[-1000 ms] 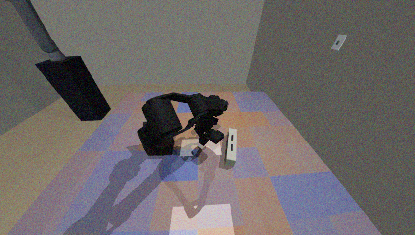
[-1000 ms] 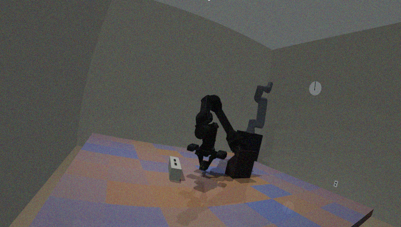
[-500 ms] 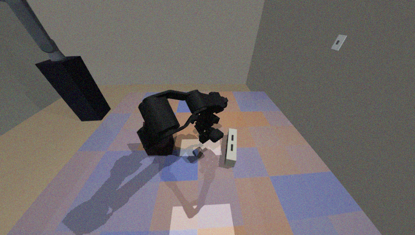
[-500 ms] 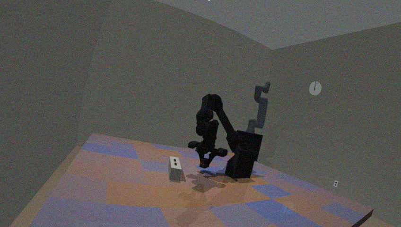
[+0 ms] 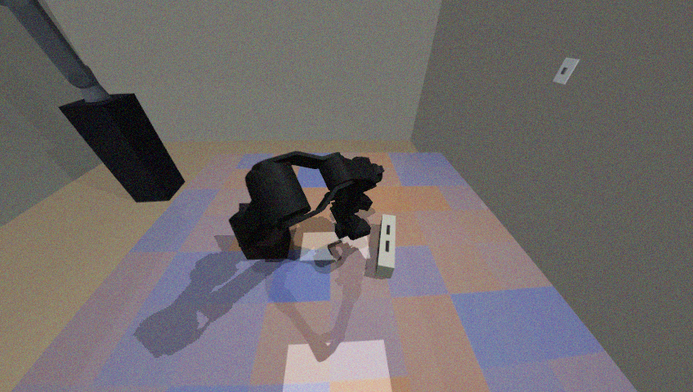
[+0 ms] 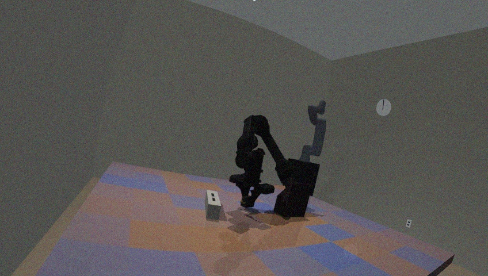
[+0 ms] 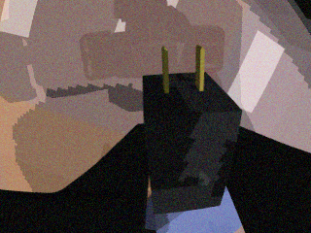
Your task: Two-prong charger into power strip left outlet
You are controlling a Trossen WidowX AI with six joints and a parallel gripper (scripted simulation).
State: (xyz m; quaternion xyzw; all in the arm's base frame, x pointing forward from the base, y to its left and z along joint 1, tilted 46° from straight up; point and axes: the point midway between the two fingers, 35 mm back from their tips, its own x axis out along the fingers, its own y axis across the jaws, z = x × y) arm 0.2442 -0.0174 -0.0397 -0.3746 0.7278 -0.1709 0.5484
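The two-prong charger is 20 mm ahead of my gripper tip, 10 mm to the left of it and 10 mm above it.
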